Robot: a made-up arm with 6 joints. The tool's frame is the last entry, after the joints. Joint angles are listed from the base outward. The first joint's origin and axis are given. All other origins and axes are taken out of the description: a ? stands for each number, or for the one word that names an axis. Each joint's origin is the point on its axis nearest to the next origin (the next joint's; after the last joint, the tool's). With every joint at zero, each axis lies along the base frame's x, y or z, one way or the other. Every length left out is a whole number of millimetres.
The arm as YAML. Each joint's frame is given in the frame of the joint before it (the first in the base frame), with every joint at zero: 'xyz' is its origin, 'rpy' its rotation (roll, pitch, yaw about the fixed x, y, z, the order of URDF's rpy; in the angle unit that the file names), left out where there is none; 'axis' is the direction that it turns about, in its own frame. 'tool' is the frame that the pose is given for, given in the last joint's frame.
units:
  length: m
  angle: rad
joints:
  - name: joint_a
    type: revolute
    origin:
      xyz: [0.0, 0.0, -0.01]
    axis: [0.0, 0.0, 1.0]
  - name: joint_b
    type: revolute
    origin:
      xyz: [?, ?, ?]
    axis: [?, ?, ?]
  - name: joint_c
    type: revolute
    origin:
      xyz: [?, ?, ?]
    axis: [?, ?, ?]
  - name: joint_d
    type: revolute
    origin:
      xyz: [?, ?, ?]
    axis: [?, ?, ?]
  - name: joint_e
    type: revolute
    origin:
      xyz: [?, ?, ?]
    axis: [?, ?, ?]
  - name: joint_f
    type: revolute
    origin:
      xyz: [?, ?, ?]
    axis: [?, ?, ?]
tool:
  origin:
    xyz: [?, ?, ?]
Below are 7 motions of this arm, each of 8 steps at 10 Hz.
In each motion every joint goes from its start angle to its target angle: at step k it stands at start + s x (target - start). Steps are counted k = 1, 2, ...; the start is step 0. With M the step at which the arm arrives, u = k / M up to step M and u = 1 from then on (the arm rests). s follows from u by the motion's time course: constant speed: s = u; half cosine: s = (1 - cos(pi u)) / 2; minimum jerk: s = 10 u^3 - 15 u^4 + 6 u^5.
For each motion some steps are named. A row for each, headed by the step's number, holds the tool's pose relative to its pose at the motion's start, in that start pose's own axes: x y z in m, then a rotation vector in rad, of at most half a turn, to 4 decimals.
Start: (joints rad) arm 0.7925 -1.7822 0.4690 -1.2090 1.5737 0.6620
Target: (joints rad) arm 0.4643 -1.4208 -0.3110 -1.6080 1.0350 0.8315
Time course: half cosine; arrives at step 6
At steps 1, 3, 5, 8:
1: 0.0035 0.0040 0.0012 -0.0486 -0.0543 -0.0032
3: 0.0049 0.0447 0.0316 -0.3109 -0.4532 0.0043
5: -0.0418 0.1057 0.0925 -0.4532 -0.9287 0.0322
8: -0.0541 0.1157 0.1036 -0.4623 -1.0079 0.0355

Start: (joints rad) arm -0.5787 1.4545 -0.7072 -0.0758 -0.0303 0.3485
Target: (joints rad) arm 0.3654 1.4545 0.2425 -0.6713 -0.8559 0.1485
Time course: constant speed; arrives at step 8
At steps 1, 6, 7, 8:
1: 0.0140 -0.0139 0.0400 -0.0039 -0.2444 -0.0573
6: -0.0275 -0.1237 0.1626 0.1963 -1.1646 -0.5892
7: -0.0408 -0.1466 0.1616 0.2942 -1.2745 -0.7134
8: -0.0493 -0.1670 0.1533 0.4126 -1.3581 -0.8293

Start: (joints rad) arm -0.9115 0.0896 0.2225 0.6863 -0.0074 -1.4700
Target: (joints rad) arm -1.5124 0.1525 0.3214 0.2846 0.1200 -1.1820
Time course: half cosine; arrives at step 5
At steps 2, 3, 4, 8:
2: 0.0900 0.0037 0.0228 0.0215 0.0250 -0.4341
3: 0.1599 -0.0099 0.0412 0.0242 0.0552 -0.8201
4: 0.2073 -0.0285 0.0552 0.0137 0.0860 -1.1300
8: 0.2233 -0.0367 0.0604 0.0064 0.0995 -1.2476

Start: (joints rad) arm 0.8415 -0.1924 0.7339 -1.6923 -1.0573 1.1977
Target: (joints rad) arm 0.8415 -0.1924 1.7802 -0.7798 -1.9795 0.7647
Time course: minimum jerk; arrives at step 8
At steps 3, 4, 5, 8:
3: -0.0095 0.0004 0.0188 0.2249 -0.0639 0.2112
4: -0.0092 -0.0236 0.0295 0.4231 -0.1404 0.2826
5: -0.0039 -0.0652 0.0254 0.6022 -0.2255 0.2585
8: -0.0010 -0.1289 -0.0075 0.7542 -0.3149 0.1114

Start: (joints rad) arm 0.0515 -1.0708 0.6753 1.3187 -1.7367 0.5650
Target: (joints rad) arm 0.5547 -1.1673 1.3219 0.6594 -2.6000 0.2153
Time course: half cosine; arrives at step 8
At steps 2, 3, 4, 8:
2: -0.0084 0.0076 -0.0190 -0.1690 0.0003 0.0293
3: -0.0182 0.0165 -0.0404 -0.3546 0.0210 0.0724
4: -0.0307 0.0275 -0.0662 -0.5682 0.0722 0.1394
8: -0.0699 0.0550 -0.1314 -1.0699 0.3254 0.4095

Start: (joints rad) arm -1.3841 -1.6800 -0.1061 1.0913 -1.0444 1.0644
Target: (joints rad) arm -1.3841 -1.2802 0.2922 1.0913 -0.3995 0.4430
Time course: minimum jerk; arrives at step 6
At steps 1, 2, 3, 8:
1: -0.0022 0.0024 0.0019 -0.0018 0.0054 0.0265
2: -0.0138 0.0139 0.0110 -0.0084 0.0323 0.1570
3: -0.0363 0.0301 0.0254 -0.0108 0.0770 0.3760
8: -0.0806 0.0465 0.0486 0.0085 0.1551 0.7617

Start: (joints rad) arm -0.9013 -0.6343 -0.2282 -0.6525 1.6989 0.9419
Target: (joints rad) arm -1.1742 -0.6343 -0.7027 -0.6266 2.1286 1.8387
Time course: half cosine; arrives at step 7
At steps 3, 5, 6, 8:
3: 0.0306 -0.0694 0.0101 0.1354 0.0628 -0.4437
5: 0.0420 -0.1513 0.0046 0.2780 0.1964 -0.9142
6: 0.0404 -0.1768 -0.0009 0.3211 0.2566 -1.0641
8: 0.0392 -0.1855 -0.0033 0.3358 0.2802 -1.1169

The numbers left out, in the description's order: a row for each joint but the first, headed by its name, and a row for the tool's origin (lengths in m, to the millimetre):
joint_b: xyz -0.08 -0.1 0.0, axis -1.0 0.0 0.0
joint_c: xyz 0.0 -0.39 -0.03, axis 0.0 -1.0 0.0
joint_d: xyz -0.07 0.0 0.11, axis 0.0 0.0 1.0
joint_e: xyz 0.09 0.12 0.0, axis 1.0 0.0 0.0
joint_f: xyz 0.0 -0.09 -0.06, axis 0.0 0.0 -1.0
tool: xyz 0.08 0.09 0.0

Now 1 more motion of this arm.
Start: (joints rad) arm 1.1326 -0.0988 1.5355 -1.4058 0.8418 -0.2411
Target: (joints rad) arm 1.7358 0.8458 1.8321 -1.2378 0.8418 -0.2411
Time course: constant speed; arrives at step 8
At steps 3, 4, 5, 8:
3: -0.0149 0.0409 -0.2023 0.2718 0.3894 0.1208
4: -0.0353 0.0600 -0.2592 0.3817 0.5104 0.1542
5: -0.0612 0.0820 -0.3085 0.5005 0.6257 0.1845
8: -0.1565 0.1611 -0.4040 0.9064 0.9308 0.2599

